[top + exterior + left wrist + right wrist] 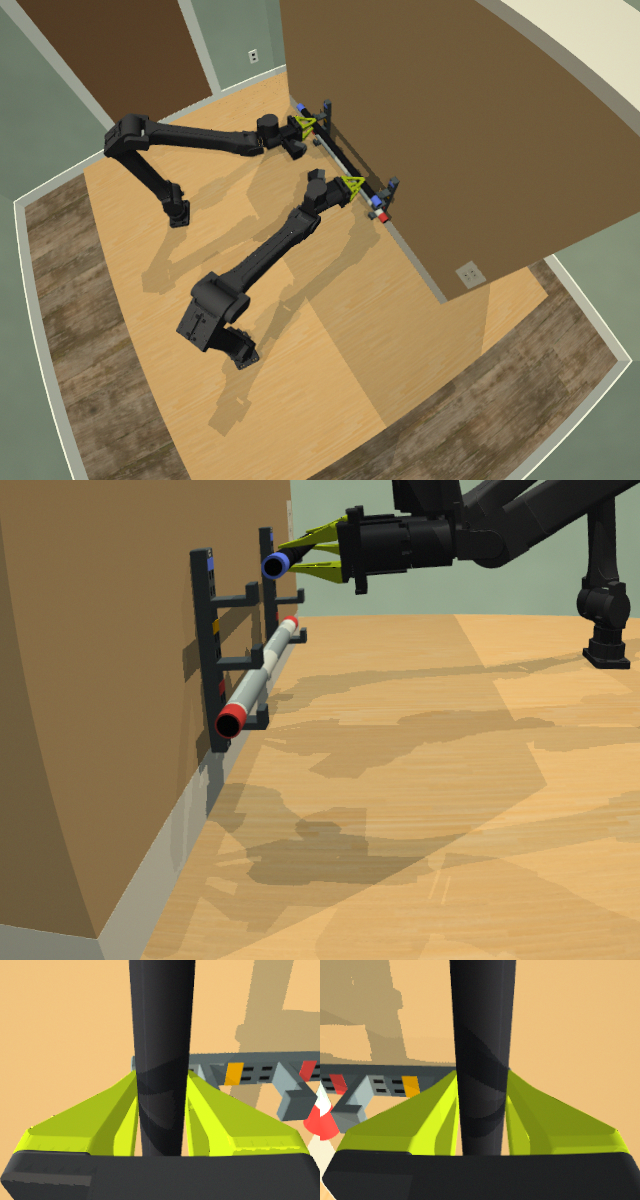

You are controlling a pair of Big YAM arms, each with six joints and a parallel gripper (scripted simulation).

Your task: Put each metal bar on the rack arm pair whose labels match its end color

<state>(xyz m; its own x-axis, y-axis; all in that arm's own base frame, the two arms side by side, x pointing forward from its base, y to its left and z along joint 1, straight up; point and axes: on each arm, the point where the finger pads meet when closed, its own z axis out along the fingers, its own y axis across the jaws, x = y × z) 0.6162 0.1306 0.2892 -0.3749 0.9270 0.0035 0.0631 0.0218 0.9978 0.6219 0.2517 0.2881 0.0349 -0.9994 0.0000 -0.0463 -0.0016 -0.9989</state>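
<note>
The black bar lies 150 mm to the right of my left hand. From my left hand the other things lie so: grey baseboard 100 mm ahead, 180 mm to the right, 250 mm below; brown wall 250 mm ahead, 180 mm to the right, 160 mm above.
</note>
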